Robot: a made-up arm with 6 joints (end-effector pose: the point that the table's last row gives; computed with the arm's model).
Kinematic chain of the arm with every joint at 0, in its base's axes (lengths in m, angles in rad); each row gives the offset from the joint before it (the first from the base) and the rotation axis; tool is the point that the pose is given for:
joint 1: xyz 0 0 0.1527 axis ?
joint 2: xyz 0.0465 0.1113 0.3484 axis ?
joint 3: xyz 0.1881 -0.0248 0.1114 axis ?
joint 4: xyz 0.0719 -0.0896 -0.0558 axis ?
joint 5: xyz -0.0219 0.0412 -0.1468 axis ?
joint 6: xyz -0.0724 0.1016 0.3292 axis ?
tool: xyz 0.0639 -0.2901 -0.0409
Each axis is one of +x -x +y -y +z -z.
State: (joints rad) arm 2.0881 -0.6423 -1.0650 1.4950 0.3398 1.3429
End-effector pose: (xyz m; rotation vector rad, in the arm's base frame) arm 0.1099 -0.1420 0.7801 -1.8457 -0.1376 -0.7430
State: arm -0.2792 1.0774 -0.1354 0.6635 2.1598 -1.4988
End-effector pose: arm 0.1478 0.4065 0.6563 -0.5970 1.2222 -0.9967
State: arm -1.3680 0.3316 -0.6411 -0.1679 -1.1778 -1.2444
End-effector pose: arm 0.2327 -0.0277 0.3307 0.1138 2.6775 1.1587
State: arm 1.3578 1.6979 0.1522 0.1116 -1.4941 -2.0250
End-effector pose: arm 0.4743 -0.1451 0.1626 0.8361 -0.9442 1.3617
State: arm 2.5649 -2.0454 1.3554 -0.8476 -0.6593 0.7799
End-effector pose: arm 0.0145 -0.5391 0.8095 -1.0426 0.8331 -1.1646
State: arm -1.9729 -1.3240 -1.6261 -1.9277 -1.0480 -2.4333
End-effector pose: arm -0.2566 0.3154 0.9588 1.6440 2.1311 -1.5752
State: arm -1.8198 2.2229 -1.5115 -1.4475 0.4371 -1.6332
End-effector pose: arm -0.3571 0.2723 0.4649 1.2836 0.8935 -0.7566
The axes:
joint 1: -z
joint 2: +x
joint 3: -y
joint 4: -y
joint 5: -x
joint 6: -y

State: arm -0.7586 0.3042 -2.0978 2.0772 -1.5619 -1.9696
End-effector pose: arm 0.0987 -0.1237 0.1524 0.7055 1.9197 2.2437
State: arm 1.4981 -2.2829 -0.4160 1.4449 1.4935 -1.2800
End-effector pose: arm -0.0134 -0.1676 0.3976 2.6002 -0.4011 0.8046
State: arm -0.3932 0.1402 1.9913 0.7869 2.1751 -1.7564
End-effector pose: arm 0.2856 0.4738 0.8201 1.5006 -0.1440 -1.4772
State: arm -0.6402 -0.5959 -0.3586 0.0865 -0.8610 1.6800
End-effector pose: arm 0.3455 -0.1028 0.7971 0.4995 -1.3664 0.1757
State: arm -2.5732 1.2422 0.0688 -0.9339 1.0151 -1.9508
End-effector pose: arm -0.2076 0.2947 0.6590 2.4939 0.0229 -1.2017
